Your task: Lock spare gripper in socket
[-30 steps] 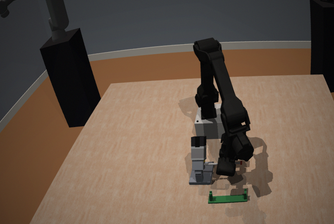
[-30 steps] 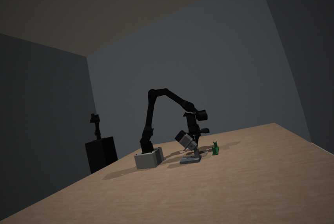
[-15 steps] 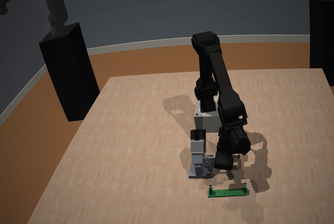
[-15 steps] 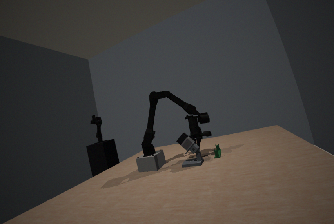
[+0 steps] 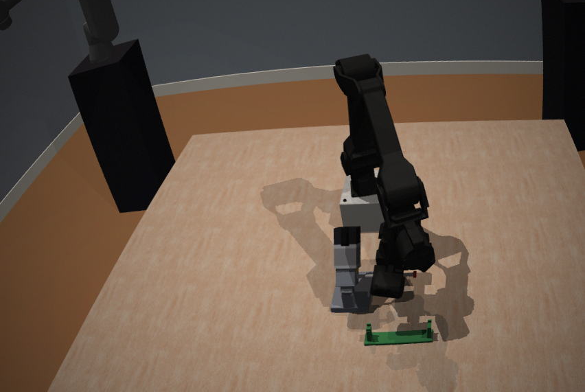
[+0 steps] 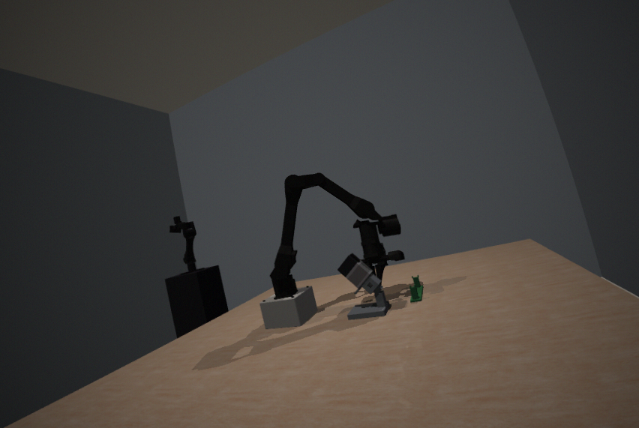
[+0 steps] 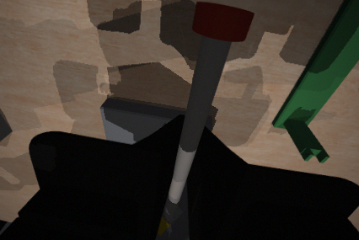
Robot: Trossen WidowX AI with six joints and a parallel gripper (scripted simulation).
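The grey mount is 20 mm behind my gripper tip and 70 mm to the right of it. From my gripper tip the other things lie so: spare gripper: 40 mm behind, 70 mm to the right, 70 mm above; green cradle: 110 mm ahead, 30 mm to the left, 30 mm below.
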